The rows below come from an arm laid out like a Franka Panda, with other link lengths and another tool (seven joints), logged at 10 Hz.
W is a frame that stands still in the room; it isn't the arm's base.
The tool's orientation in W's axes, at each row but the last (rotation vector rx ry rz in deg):
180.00 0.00 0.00
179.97 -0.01 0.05
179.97 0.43 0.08
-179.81 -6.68 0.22
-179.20 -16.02 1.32
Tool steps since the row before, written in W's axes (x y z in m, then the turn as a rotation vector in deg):
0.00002 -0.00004 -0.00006 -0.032 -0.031 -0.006
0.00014 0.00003 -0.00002 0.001 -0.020 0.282
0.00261 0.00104 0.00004 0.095 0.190 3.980
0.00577 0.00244 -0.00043 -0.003 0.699 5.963
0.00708 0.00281 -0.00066 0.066 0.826 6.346
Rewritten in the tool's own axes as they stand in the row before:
0.00002 0.00004 0.00006 -0.032 0.031 0.006
0.00014 -0.00003 0.00002 0.001 0.020 -0.282
0.00261 -0.00103 -0.00004 0.099 -0.187 -3.980
0.00594 -0.00200 0.00042 0.035 -0.705 -5.962
0.00747 -0.00151 0.00056 0.120 -0.818 -6.346

